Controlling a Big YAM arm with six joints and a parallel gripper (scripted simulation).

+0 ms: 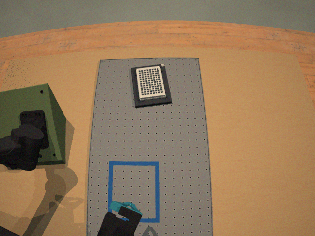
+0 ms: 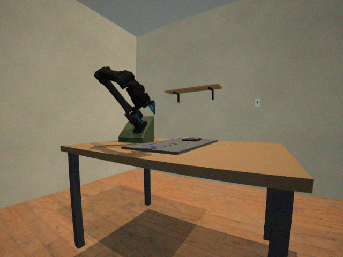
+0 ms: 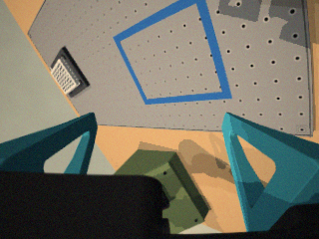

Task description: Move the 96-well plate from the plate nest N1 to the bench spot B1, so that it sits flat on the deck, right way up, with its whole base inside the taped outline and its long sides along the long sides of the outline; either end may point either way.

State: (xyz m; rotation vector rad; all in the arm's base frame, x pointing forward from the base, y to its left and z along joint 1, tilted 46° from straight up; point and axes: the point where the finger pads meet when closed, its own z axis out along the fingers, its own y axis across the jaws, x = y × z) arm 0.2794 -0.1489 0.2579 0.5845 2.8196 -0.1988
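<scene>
My hand is 90 mm short of the white 96-well plate, 480 mm to the right of it and 150 mm above it. The rest, counted from my hand: dark plate nest N1 (90 mm ahead, 480 mm to the left, 160 mm below).
</scene>
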